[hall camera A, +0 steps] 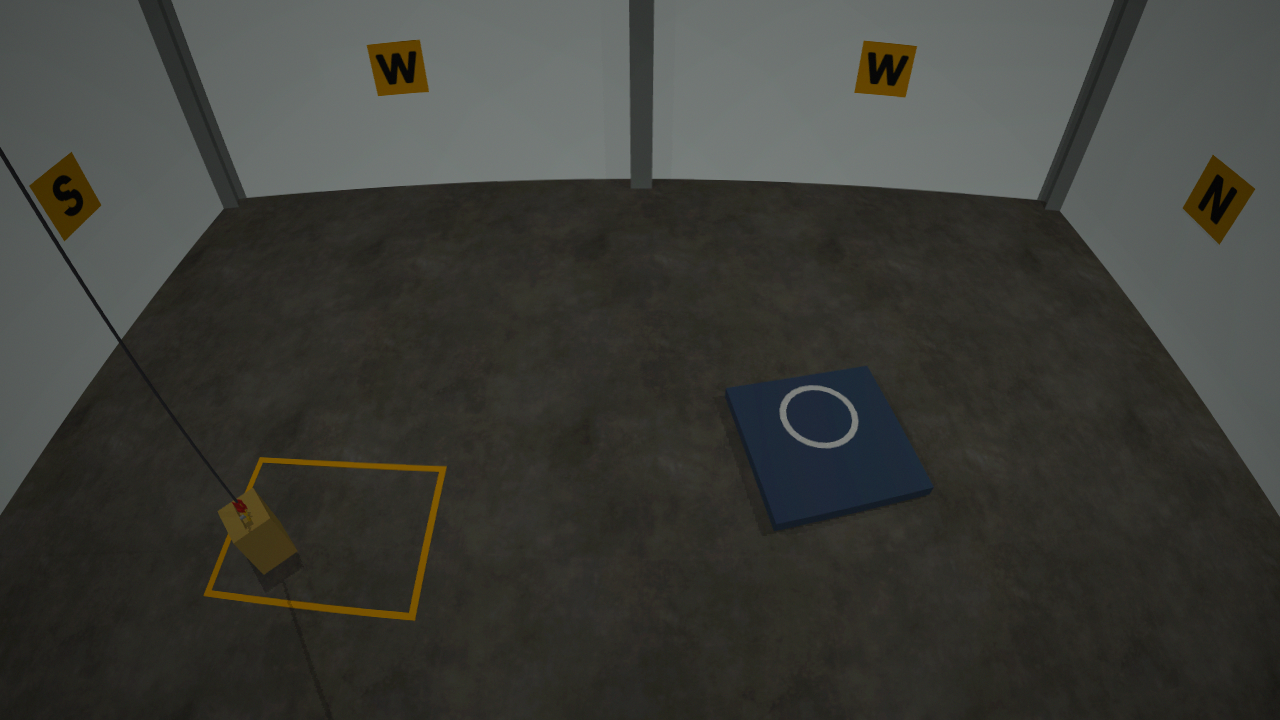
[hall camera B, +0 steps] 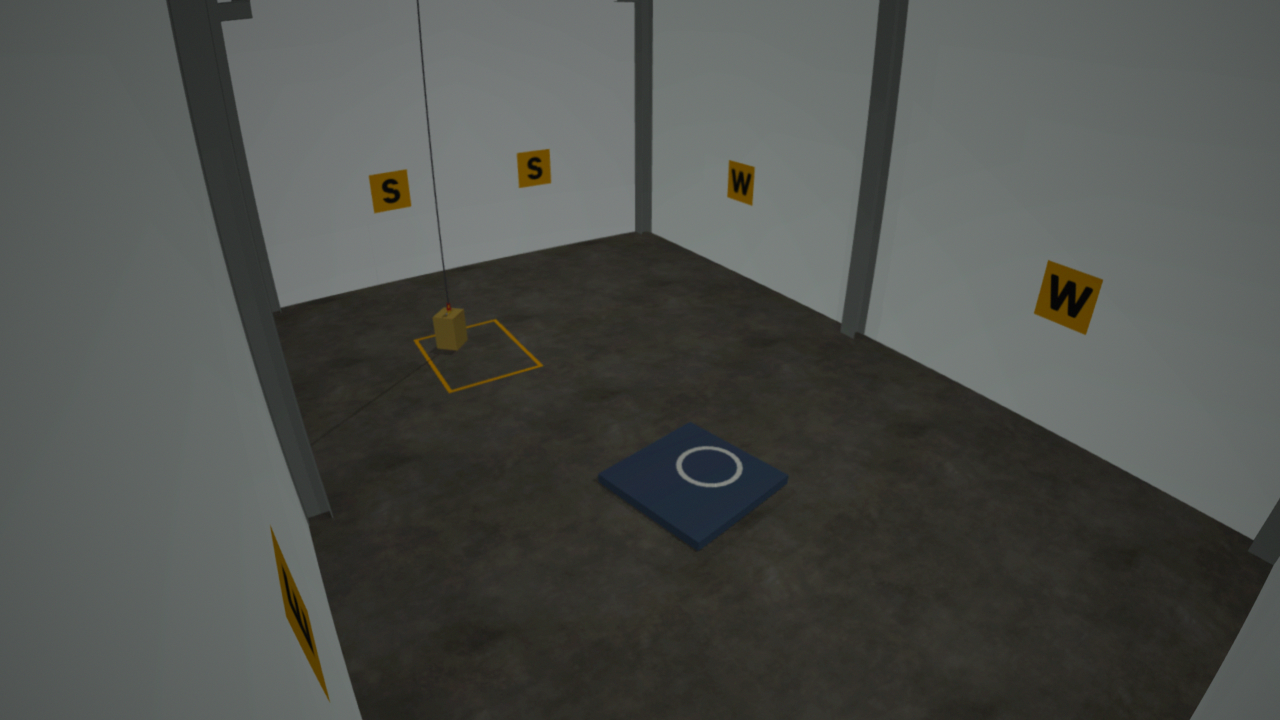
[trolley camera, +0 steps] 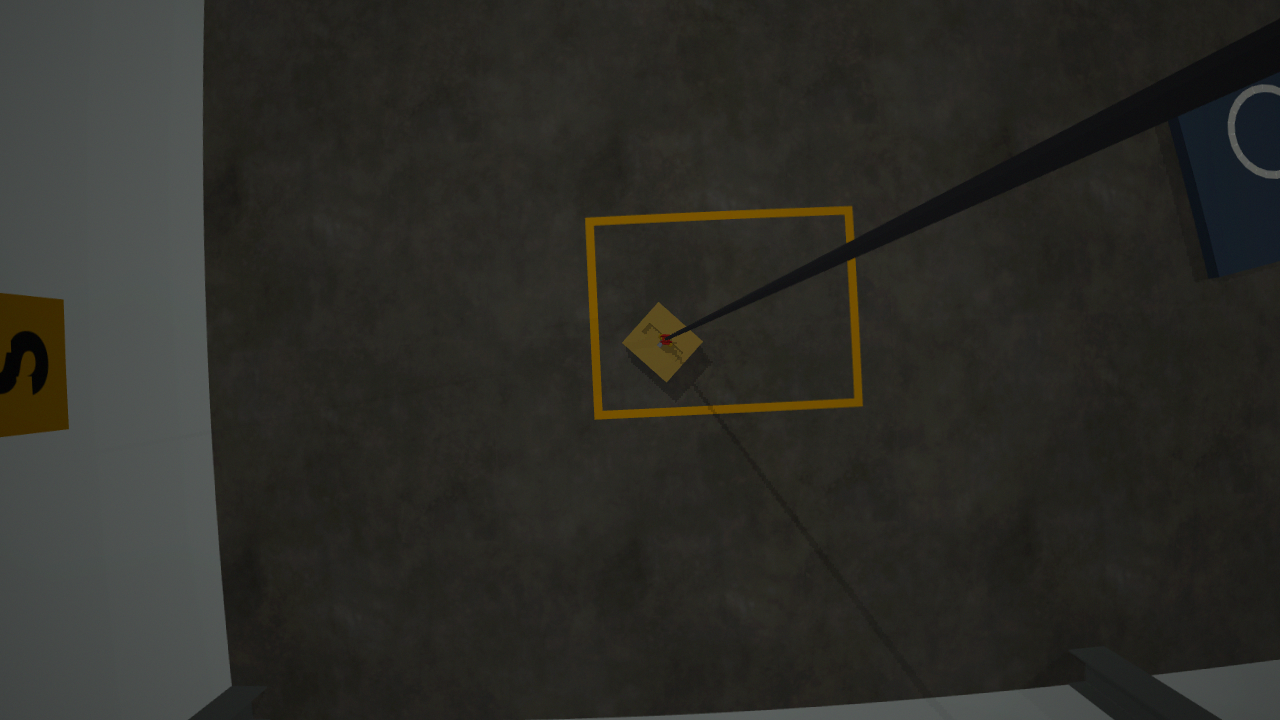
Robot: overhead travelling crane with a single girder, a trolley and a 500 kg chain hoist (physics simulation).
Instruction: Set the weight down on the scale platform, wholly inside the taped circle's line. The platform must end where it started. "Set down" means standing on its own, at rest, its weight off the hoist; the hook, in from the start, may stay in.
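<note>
The weight [hall camera A: 266,546] [hall camera B: 450,332] [trolley camera: 663,364] is a yellow block, upright near the south side. My hook [hall camera A: 240,506] [hall camera B: 448,308] [trolley camera: 665,339], small and red, is at the top of the weight, on a straight chain. The fine detail of the hook in its eye is too small to tell. A dark shadow lies close at the weight's foot; I cannot tell if it touches the floor. The blue scale platform [hall camera A: 850,483] [hall camera B: 644,483] [trolley camera: 1235,214] lies apart to the north, bearing the white taped circle [hall camera A: 783,416] [hall camera B: 679,466] [trolley camera: 1232,130].
A yellow taped rectangle [hall camera A: 353,464] [hall camera B: 496,377] [trolley camera: 716,215] on the floor surrounds the weight's place. White walls with lettered signs and grey columns [hall camera A: 640,89] [hall camera B: 875,170] edge the hall. The chain crosses the trolley view towards the upper right.
</note>
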